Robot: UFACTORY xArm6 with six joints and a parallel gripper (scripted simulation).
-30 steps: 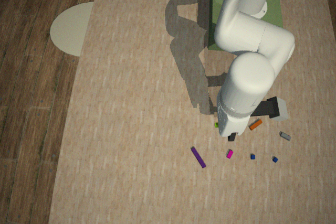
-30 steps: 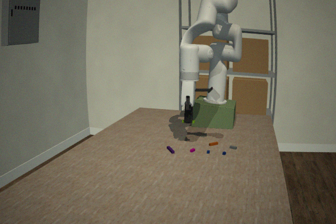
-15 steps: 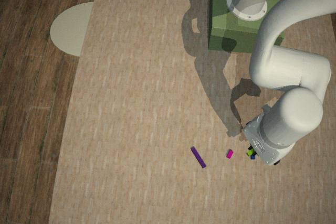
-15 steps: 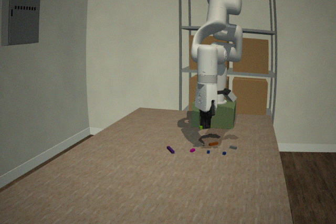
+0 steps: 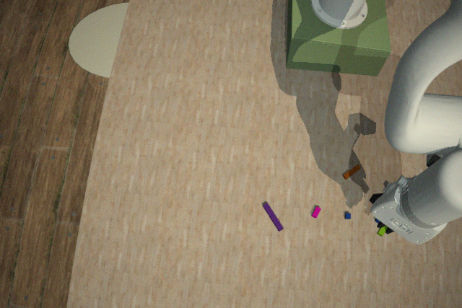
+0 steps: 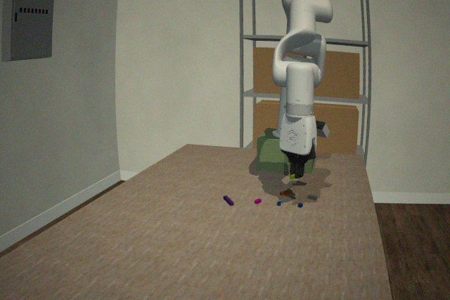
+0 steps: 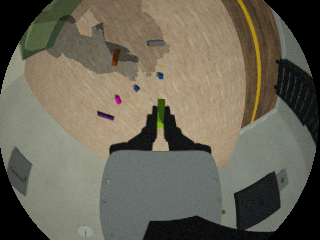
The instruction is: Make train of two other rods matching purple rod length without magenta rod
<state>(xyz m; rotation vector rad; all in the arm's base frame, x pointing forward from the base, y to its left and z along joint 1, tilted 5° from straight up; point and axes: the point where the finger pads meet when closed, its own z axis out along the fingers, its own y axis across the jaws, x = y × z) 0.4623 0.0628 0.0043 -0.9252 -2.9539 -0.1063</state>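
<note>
The grey rod lies 9 cm behind my hand, 5 cm to the left of it and 12 cm below it. Round my hand: lime rod: 2 cm below; then magenta rod: 4 cm behind, 11 cm to the right, 12 cm below; then orange rod: 12 cm behind, 4 cm to the right, 12 cm below.
</note>
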